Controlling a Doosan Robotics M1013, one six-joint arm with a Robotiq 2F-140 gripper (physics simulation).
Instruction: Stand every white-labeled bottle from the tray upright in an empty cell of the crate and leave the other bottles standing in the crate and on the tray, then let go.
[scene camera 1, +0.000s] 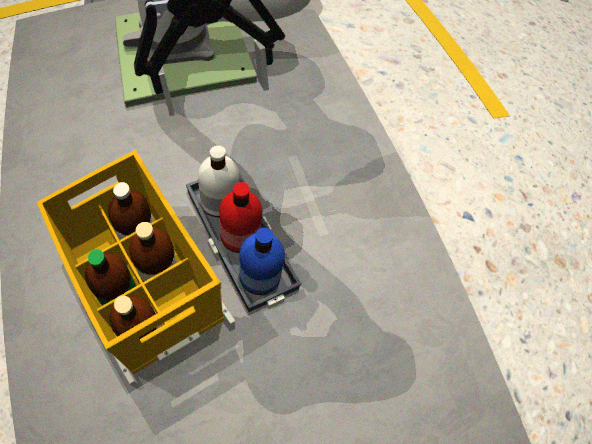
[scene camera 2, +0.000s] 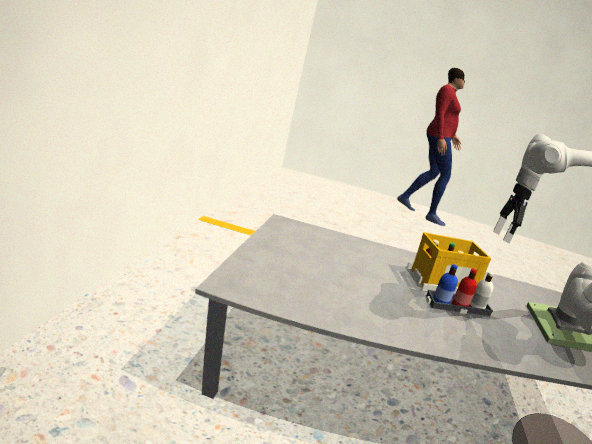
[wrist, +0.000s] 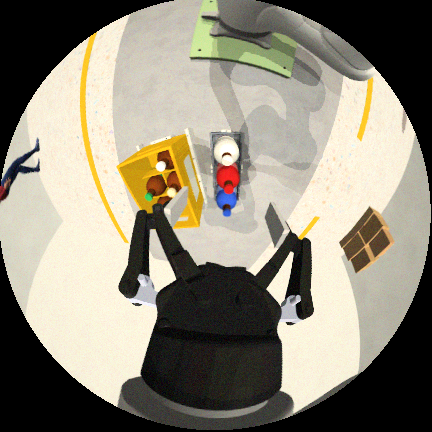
Labels:
My gripper (scene camera 1: 217, 96) is 67 cm from the lens. A blue bottle (scene camera 1: 261, 258): 73 cm from the lens.

